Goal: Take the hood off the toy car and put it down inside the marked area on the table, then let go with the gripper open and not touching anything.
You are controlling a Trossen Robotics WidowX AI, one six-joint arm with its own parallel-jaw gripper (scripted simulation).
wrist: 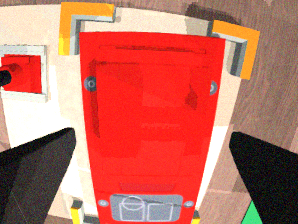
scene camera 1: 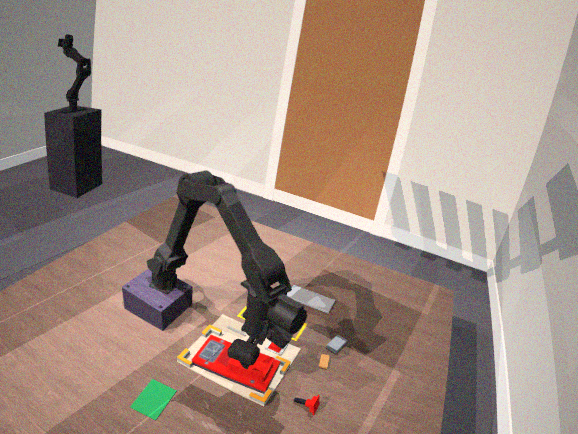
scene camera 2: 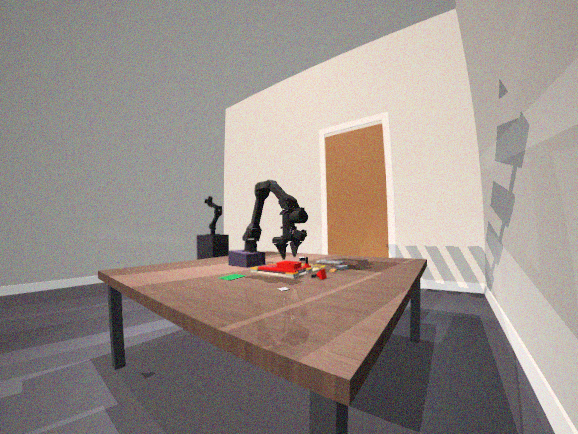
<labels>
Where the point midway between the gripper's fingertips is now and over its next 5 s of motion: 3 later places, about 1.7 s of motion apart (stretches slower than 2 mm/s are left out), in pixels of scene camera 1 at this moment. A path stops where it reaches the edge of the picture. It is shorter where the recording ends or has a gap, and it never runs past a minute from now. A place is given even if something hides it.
The gripper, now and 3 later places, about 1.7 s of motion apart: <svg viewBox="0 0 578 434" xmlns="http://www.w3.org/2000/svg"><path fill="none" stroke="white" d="M253 356L251 362L252 359L275 316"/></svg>
</labels>
